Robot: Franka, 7 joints.
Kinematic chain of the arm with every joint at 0, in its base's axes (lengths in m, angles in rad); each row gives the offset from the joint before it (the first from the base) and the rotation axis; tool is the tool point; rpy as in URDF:
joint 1: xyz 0 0 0.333 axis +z
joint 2: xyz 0 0 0 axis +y
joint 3: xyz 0 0 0.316 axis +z
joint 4: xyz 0.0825 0 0 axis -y
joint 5: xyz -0.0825 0 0.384 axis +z
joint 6: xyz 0 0 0 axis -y
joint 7: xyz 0.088 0 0 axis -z
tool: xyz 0 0 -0.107 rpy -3.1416 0 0
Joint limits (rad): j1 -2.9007..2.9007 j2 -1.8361..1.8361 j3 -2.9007..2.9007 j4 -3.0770..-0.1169 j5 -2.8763..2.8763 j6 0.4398..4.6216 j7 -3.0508..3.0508
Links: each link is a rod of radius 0.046 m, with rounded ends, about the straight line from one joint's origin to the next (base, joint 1, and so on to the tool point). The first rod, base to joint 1, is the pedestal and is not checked.
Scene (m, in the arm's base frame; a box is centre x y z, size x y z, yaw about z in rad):
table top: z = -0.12
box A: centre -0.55 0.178 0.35 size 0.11 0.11 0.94 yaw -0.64
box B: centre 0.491 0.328 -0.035 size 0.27 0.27 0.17 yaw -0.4
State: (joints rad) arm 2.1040 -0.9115 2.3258 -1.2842 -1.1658 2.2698 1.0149
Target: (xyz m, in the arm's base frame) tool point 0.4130 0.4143 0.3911
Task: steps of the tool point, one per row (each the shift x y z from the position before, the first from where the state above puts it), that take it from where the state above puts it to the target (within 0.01 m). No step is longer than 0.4 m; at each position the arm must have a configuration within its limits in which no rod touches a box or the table.
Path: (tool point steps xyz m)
1: -0.2791 0.0823 0.2274
2: -0.1749 0.2189 0.2002
3: -0.0294 0.2632 0.1552
4: 0.0984 0.2212 0.1062
5: 0.1717 0.1256 0.0618
6: 0.1443 0.1766 -0.0244
7: 0.1766 0.1352 -0.0975
8: 0.1726 0.0676 -0.1687
9: 0.1258 -0.0143 -0.2165
10: 0.0441 -0.0898 -0.2214

